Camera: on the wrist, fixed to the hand. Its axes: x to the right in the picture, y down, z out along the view.
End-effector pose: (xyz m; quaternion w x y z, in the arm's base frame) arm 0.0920 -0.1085 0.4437 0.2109 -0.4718 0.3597 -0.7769
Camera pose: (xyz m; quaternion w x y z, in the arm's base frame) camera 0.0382 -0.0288 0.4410 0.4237 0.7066 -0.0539 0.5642
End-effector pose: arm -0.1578 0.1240 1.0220 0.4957 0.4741 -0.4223 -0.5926
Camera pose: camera -0.0897 0.1584 0.9635 0.0145 -0.4549 -0.0769 0.8871
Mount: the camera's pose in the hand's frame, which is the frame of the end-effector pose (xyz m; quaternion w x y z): -0.0296 -0.0493 -0.0771 0.7017 -0.1879 -0.1190 -0.6769
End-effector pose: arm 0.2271 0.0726 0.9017 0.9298 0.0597 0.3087 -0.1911
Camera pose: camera 0.1435 0.0543 0.8579 0.5711 -0.3645 0.1823 -0.7126
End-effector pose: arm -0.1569 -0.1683 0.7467 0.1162 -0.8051 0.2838 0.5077
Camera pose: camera -0.0802 -0.1549 0.8031 0.3077 -0.7184 -0.4550 0.4267
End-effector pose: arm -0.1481 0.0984 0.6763 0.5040 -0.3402 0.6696 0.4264
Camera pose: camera -0.1264 0.0087 0.7035 0.6581 -0.7359 0.0995 0.1244
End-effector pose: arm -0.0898 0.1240 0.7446 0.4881 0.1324 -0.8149 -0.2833
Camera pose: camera -0.0112 0.0733 0.7221 0.0786 0.5190 -0.4870 -0.6980
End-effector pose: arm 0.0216 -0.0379 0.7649 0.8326 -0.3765 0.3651 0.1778
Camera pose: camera -0.0066 -0.1291 0.7767 0.6773 -0.6466 -0.1312 -0.3254
